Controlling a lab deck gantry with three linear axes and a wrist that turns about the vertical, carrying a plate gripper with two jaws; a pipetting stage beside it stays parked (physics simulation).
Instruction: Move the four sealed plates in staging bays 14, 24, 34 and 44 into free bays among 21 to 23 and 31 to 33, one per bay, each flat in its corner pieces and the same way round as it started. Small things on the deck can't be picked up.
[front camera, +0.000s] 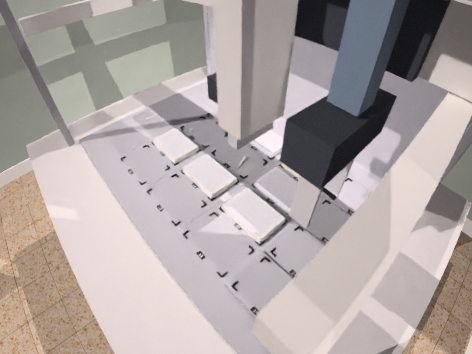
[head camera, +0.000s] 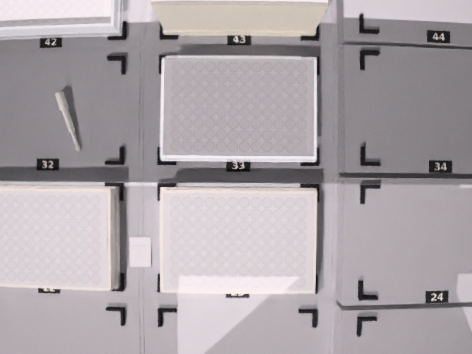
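Seen in the pictures: gripper, fingertip midpoint: (front camera: 314, 205); robot's base, origin of the base link: (front camera: 122, 159).
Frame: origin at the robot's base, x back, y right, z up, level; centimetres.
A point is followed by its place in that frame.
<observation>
A pale plate (front camera: 175, 145) @[x -7.6, y -14.5, z 1.4 cm] lies in bay 21. Another pale plate (front camera: 209, 175) @[x -23.6, y -14.6, z 1.4 cm] (head camera: 55, 237) @[x -24.4, y -15.1, z 1.4 cm] lies in bay 22, and a third pale plate (front camera: 253, 213) @[x -39.6, y -14.7, z 1.4 cm] (head camera: 238, 240) @[x -39.2, y -15.1, z 1.4 cm] lies flat within the corner pieces of bay 23. A shaded plate with a white rim (front camera: 275, 185) @[x -37.3, y -24.6, z 1.4 cm] (head camera: 238, 107) @[x -39.2, y -25.6, z 1.4 cm] lies flat within the corners of bay 33. Bay 24 (head camera: 410, 240) @[x -53.1, y -15.1, z 1.4 cm] and bay 34 (head camera: 410, 107) @[x -53.0, y -25.9, z 1.4 cm] hold no plate where they show. Bay 14 is partly hidden by the front beam; bay 44 shows partly, without a plate there. My gripper (front camera: 317, 207) @[x -52.0, y -15.7, z 16.0 cm] is open and empty, above the deck right of bay 33.
A white plate (front camera: 268, 142) @[x -24.9, y -35.4, z 1.4 cm] (head camera: 55, 12) @[x -24.1, y -33.6, z 1.4 cm] is in bay 42. A tall cream block (head camera: 239, 19) @[x -39.2, y -32.3, z 2.3 cm] stands in bay 43. A small tapered piece (front camera: 242, 161) @[x -24.9, y -25.1, z 0.4 cm] (head camera: 67, 120) @[x -24.9, y -24.8, z 0.5 cm] lies in bay 32. A small white block (head camera: 140, 251) @[x -31.0, y -13.8, z 0.1 cm] lies between bays 22 and 23. The parked pipetting stage (front camera: 255, 75) hangs left of the gripper.
</observation>
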